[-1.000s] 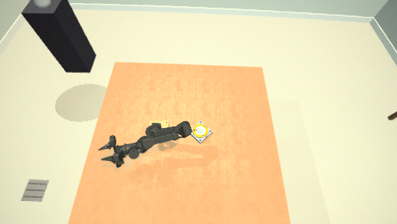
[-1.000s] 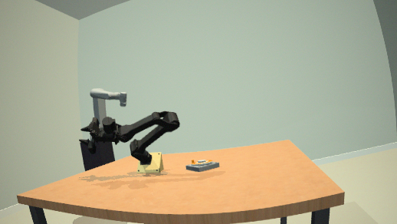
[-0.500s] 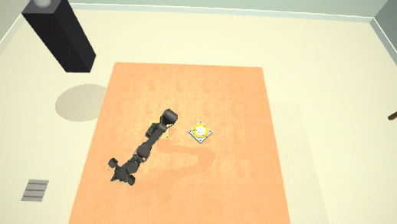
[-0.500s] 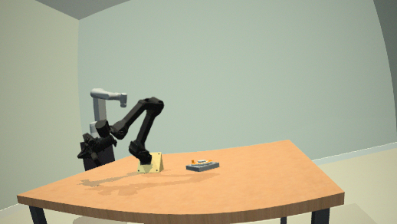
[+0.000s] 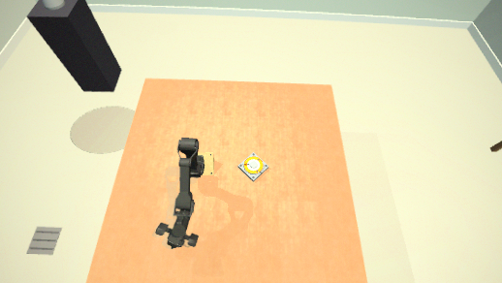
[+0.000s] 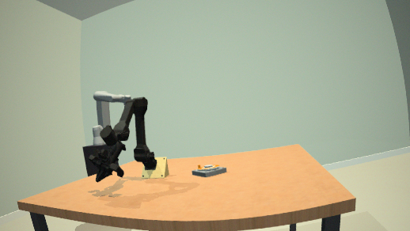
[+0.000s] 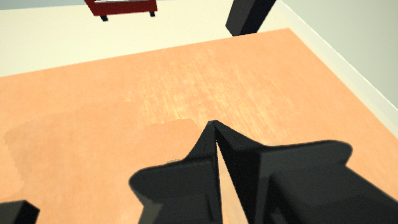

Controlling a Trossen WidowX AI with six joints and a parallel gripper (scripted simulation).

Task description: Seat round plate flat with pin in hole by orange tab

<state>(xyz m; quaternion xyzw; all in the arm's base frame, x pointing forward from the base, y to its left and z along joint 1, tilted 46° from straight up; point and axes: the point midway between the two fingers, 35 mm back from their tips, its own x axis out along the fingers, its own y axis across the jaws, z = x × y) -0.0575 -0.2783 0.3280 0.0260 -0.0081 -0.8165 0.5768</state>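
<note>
Now: the square grey base 380 mm ahead of my gripper tip, 450 mm to the left of it and 40 mm below it.
</note>
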